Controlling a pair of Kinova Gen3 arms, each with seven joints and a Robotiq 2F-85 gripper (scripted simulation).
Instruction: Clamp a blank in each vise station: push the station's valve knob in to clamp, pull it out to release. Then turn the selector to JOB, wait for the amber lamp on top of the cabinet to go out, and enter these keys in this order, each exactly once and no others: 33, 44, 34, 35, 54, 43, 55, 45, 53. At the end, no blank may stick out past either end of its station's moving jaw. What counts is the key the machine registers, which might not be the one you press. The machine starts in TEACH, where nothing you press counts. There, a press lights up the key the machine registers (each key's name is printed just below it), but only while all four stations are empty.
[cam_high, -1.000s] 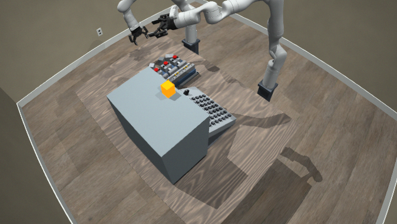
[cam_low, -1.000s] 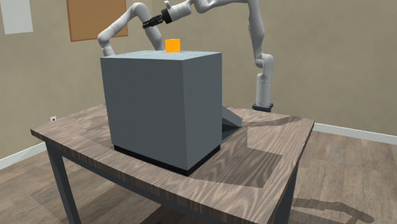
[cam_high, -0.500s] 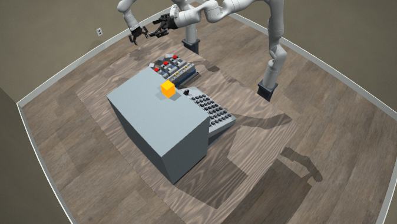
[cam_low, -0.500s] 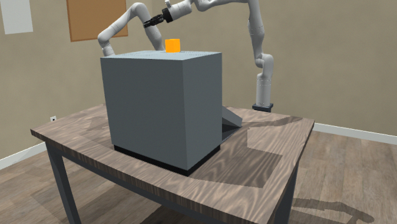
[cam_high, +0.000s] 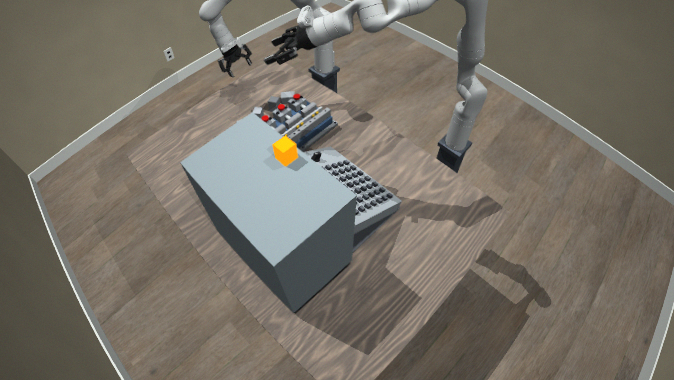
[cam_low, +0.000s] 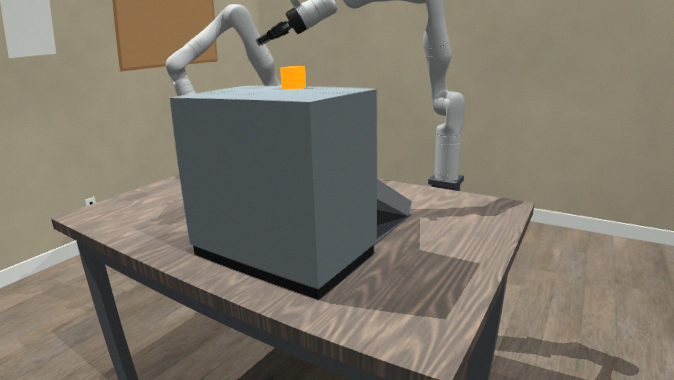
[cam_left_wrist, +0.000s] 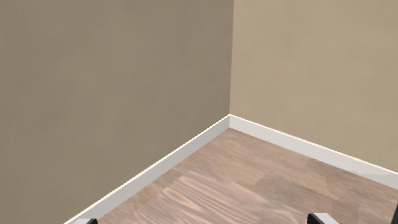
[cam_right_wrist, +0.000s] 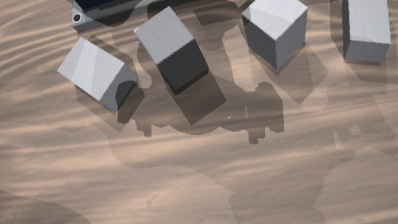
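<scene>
My left hand is 42 cm above the key, 33 cm to the right of it and 4 cm past it. The rest, counted from my left hand: black selector knob 39 cm below, 13 cm to the left, 2 cm behind; keypad 44 cm below, 24 cm to the left, 1 cm ahead.
</scene>
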